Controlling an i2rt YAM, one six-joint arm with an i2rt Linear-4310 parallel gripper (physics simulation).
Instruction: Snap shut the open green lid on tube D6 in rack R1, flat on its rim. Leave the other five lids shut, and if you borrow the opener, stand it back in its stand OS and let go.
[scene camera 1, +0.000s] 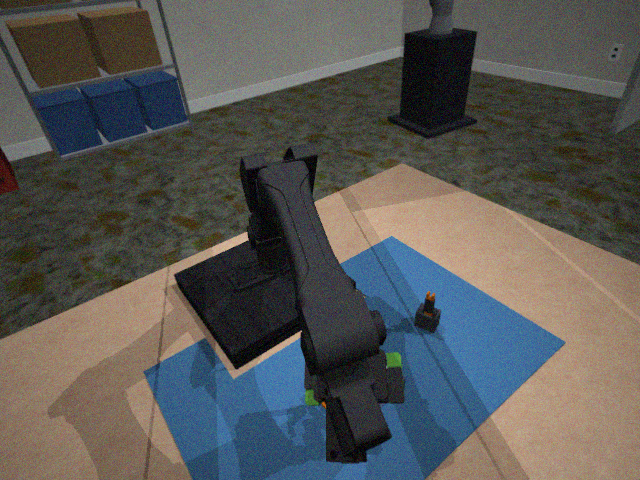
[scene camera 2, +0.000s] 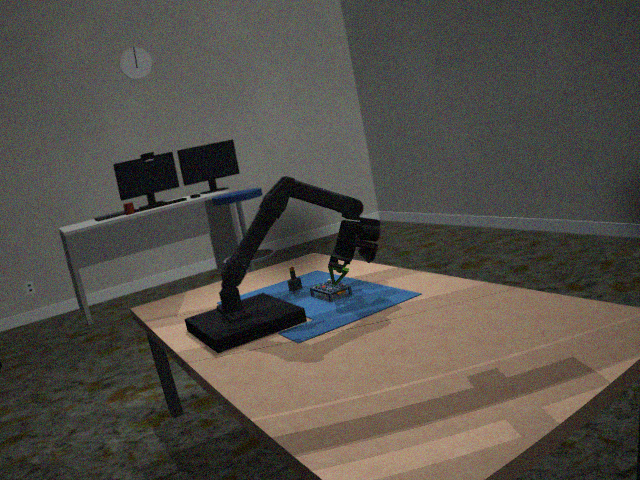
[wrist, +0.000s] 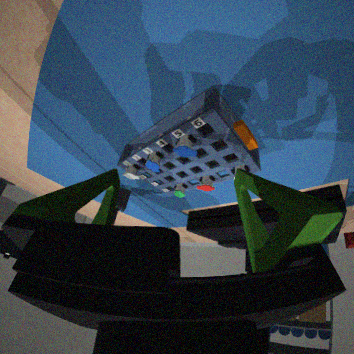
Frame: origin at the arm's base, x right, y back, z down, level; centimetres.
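Where they show: gripper, fingertip midpoint: (scene camera 2: 336, 278) (wrist: 176, 174); arm's base, origin of the base link: (scene camera 1: 273, 267) (scene camera 2: 233, 312).
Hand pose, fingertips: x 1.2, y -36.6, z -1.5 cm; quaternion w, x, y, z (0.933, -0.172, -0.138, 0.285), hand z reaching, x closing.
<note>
Things, the pixels of their top centre, and the offset from my fingertips. "*": a spot on its surface instead. Level surfaces: height alone.
- Rack R1, middle of its top: (wrist: 181, 189) (scene camera 2: 329, 279) dx -1.1, dy +2.3, dz +0.0 cm
- white lid, middle of its top: (wrist: 130, 176) dx -6.6, dy +0.1, dz +1.4 cm
- green lid, middle of its top: (wrist: 178, 194) dx -4.0, dy +5.6, dz +1.4 cm
- red lid, middle of its top: (wrist: 205, 188) dx -0.2, dy +5.1, dz +1.4 cm
- dark opener with orange tips, middle of its top: (scene camera 1: 430, 293) (scene camera 2: 291, 267) dx -21.2, dy +7.8, dz -2.9 cm
- blue mat, its level: dz +5.5 cm
- wooden table, its level: dz +5.9 cm
- orange block, surface spot: (wrist: 245, 135) * dx +5.3, dy +1.2, dz +3.2 cm
Rack R1 (wrist: 167, 120) (scene camera 2: 323, 295) stands on the blue mat, hidden under the arm in scene camera 1. In the wrist view it carries two blue lids (wrist: 185, 151) (wrist: 152, 166), a white lid (wrist: 131, 176), a green lid (wrist: 179, 194) and a red lid (wrist: 205, 188). The D6 corner is at the right fingertip, which largely covers it; the state of its lid cannot be made out. My gripper (wrist: 176, 174) (scene camera 2: 336, 282) is wide open and empty, low over the rack. The dark opener with orange tips (scene camera 1: 429, 302) (scene camera 2: 292, 273) stands upright in its stand OS (scene camera 1: 427, 321) (scene camera 2: 295, 285).
The blue mat (scene camera 1: 496, 341) (scene camera 2: 372, 304) lies on the wooden table (scene camera 1: 578, 289) (scene camera 2: 454, 335). The arm's black base (scene camera 1: 242, 310) (scene camera 2: 248, 321) is beside the mat. An orange block (wrist: 245, 135) is on the rack's column-6 end. The opener stand is apart from the rack.
</note>
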